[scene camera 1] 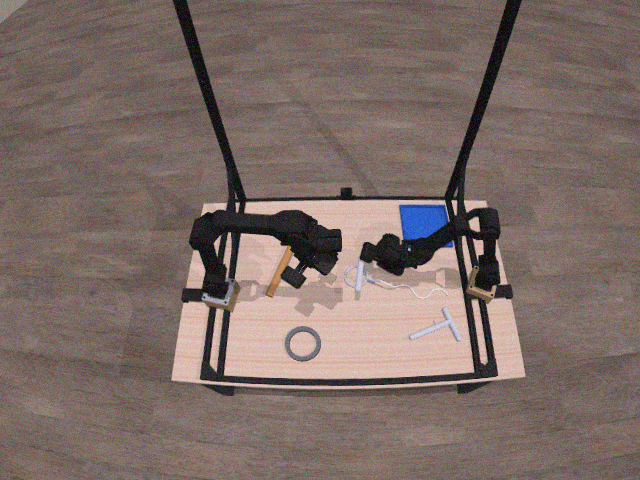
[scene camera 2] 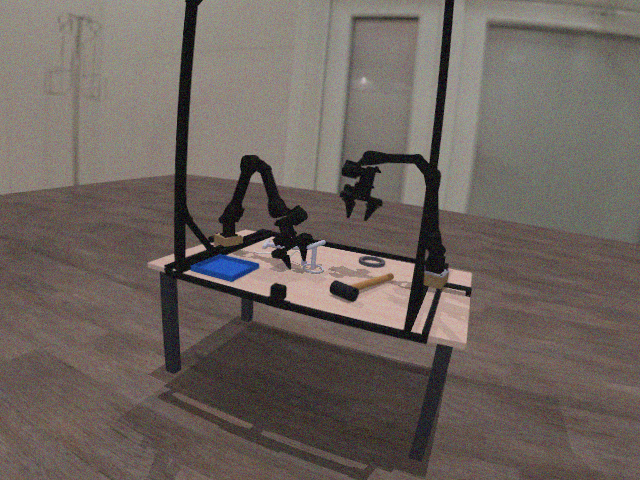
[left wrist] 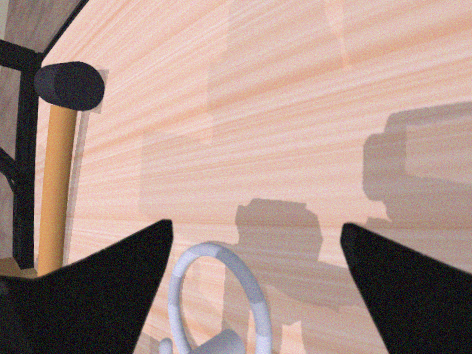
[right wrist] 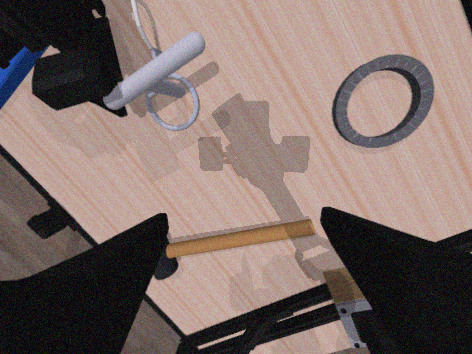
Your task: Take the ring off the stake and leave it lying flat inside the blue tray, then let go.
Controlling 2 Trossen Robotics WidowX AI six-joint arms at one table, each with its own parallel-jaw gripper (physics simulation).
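Frame: origin at the left arm's base, x ahead, y left, z up, level; centimetres.
Seen in the pictures: left gripper, fingertip midpoint: [scene camera 2: 297, 265] [left wrist: 257, 231]; right gripper, fingertip midpoint: [scene camera 2: 356, 219] [right wrist: 245, 217]; left arm's base at its link origin: [scene camera 1: 484, 281] [scene camera 2: 228, 235]; right arm's base at its link origin: [scene camera 1: 218, 289] [scene camera 2: 434, 270] [right wrist: 376, 323].
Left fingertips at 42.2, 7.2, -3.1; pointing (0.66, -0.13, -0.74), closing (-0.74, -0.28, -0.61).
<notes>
Pixels of each thing's top centre, then the offset from my left fingertips to it, as dx, dy, dz. "spot": a spot on its surface instead.
- thin light grey ring at a spot on its surface: [left wrist: 174, 296] [scene camera 1: 346, 275] spot: +5.4, +8.2, -1.9
- white cord at a spot on its surface: [scene camera 1: 409, 287] spot: -17.4, +3.3, -2.0
- blue tray at its top centre: [scene camera 2: 225, 264] [scene camera 1: 426, 223] -14.8, -24.3, -0.3
- hammer at its top centre: [left wrist: 26, 201] [right wrist: 220, 252] [scene camera 1: 285, 252] [scene camera 2: 368, 276] +28.0, +10.8, +2.5
- thick dark grey ring at its top centre: [right wrist: 382, 104] [scene camera 1: 302, 343] [scene camera 2: 372, 259] +7.9, +37.5, -1.0
- second light grey T-shaped stake at its top centre: [scene camera 1: 433, 331] [scene camera 2: 282, 243] -30.8, +16.1, -0.6
The stake [scene camera 1: 358, 273] [scene camera 2: 313, 254] [right wrist: 160, 67] is a light grey T standing upright. The thin light grey ring [scene camera 1: 345, 276] [left wrist: 174, 296] [right wrist: 196, 102] lies low around its post, with a tab and a white cord [scene camera 1: 408, 287] attached. My left gripper [scene camera 2: 296, 263] [left wrist: 257, 231] is open above the table beside the stake; in the right wrist view one finger overlaps an end of the stake's crossbar. The ring shows below and between its fingertips. The blue tray [scene camera 1: 424, 221] [scene camera 2: 223, 267] [right wrist: 19, 72] lies at the back right in scene camera 1. My right gripper [scene camera 2: 357, 218] [right wrist: 245, 217] is open and empty, high above the table.
A hammer [scene camera 1: 279, 271] [scene camera 2: 373, 282] [left wrist: 57, 185] [right wrist: 240, 238] lies beneath the right arm. A thick dark grey ring [scene camera 1: 289, 343] [scene camera 2: 371, 265] [right wrist: 423, 100] and a second light grey T-shaped stake [scene camera 1: 430, 330] lie near the front in scene camera 1. Black frame bars edge the table.
</notes>
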